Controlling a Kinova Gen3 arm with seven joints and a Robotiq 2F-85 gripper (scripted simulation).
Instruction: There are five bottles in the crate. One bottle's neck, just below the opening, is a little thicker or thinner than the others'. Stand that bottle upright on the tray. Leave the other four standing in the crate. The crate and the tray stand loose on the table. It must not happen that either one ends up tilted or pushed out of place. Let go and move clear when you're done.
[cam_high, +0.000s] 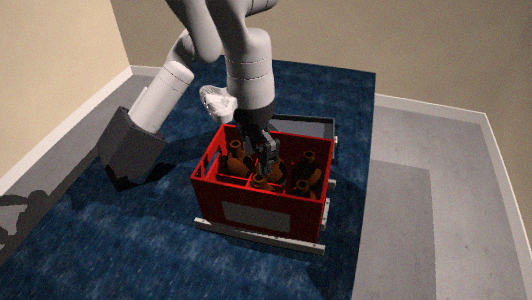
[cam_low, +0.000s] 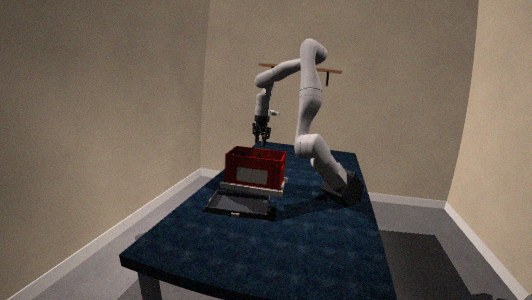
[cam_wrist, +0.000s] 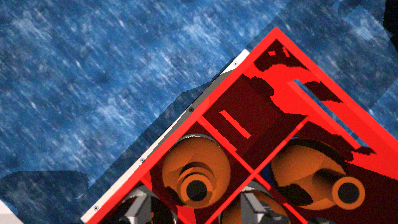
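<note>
Now: hand 14 cm above the crate, 5 cm to the right of it and 1 cm past it. The rest, counted from my hand: grey tray: 30 cm to the left, 21 cm below, 10 cm behind.
</note>
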